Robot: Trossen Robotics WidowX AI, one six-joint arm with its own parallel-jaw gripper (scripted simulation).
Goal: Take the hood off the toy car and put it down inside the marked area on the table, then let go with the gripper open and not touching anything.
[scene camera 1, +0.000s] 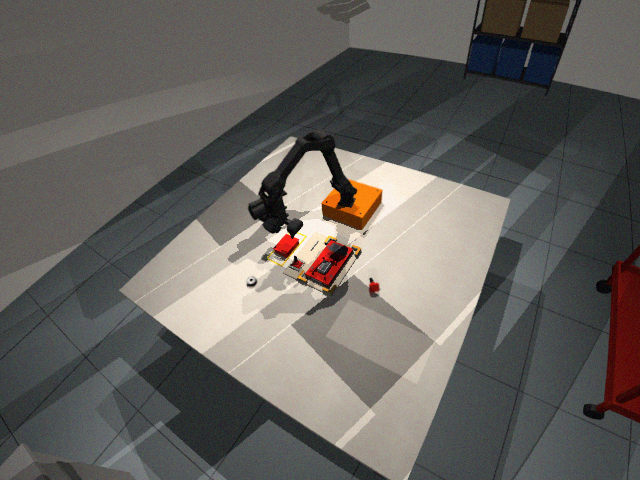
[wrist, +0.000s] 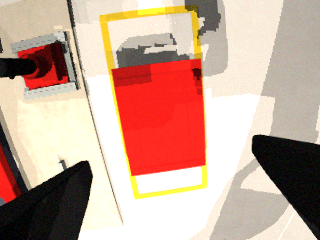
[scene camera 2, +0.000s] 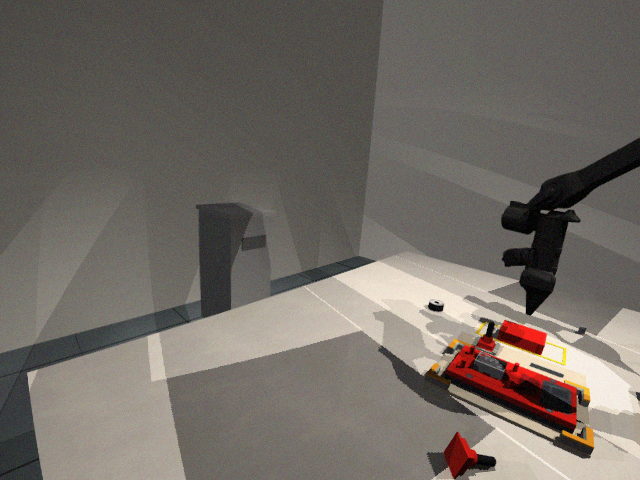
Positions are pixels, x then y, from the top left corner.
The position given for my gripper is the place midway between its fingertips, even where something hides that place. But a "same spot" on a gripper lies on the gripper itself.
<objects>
My gripper shows in scene camera 1, in the wrist view and in scene camera 2 [530,308]. One and the same spot on my gripper: [wrist: 62,200] is [scene camera 1: 290,235].
</objects>
